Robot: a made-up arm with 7 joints.
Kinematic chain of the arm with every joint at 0, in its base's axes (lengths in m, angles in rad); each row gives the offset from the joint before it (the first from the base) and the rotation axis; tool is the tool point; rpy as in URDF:
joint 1: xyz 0 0 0.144 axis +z
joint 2: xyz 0 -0.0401 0.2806 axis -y
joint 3: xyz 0 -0.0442 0.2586 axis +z
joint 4: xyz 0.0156 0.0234 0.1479 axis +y
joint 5: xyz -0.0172 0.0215 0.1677 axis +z
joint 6: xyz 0 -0.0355 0.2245 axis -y
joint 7: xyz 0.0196 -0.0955 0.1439 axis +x
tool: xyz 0 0 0 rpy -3.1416 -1.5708 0
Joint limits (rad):
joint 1: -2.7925..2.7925
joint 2: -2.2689..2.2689
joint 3: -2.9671..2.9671
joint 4: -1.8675..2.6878
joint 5: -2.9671..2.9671
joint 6: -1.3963..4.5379
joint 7: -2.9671..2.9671
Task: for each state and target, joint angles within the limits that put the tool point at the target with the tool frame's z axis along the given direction. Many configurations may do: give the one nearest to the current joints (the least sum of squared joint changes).
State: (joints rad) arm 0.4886 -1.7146 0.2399 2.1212 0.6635 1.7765 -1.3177
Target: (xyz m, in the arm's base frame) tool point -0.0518 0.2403 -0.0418 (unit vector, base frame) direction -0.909 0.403 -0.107
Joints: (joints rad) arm 0.5747 -2.1534 1.0576 1.8792 0.6182 1.4495 -1.3177
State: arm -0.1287 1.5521 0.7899 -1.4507 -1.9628 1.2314 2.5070
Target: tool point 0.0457 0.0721 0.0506 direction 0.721 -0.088 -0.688
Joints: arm -0.0650 2.0868 0.0968 -1.8675 -1.5880 1.6224 2.5070
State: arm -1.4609 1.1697 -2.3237 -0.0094 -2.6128 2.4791 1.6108
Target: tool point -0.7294 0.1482 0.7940 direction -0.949 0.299 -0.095
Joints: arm -0.8499 0.8433 -2.5512 0.9104 -2.1524 1.6593 1.6108
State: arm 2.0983 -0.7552 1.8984 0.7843 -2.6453 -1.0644 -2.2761
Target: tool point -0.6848 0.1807 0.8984 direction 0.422 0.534 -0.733
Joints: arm 2.7925 -1.0719 1.9881 0.7981 -2.2283 -1.2721 -2.2761
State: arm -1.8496 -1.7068 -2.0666 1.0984 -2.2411 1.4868 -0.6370
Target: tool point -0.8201 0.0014 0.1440 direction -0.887 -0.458 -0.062
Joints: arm -2.4045 -2.0786 -2.1464 0.9333 -2.6987 1.0638 -0.6370
